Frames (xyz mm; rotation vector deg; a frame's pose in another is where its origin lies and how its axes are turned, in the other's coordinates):
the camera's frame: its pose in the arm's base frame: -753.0 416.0 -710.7 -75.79 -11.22 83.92
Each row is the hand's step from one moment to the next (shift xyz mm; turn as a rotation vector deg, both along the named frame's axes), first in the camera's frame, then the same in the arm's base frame.
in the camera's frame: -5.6 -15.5 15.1 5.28 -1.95 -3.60
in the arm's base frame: -4.0 9.4 19.9 5.12 2.98 -3.08
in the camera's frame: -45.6 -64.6 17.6 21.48 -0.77 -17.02
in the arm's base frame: 13.9 -1.1 79.8 18.51 8.15 -18.51
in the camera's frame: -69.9 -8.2 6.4 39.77 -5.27 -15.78
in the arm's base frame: -15.7 -47.3 50.1 24.24 24.59 -25.82
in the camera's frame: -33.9 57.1 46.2 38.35 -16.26 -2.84
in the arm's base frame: -77.0 -24.7 -3.6 20.24 34.34 -12.43
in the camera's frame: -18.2 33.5 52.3 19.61 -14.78 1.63
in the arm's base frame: -64.4 -0.4 6.0 11.72 21.63 -0.62
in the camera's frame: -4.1 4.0 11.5 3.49 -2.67 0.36
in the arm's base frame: -12.2 1.2 3.8 2.05 3.90 -0.06
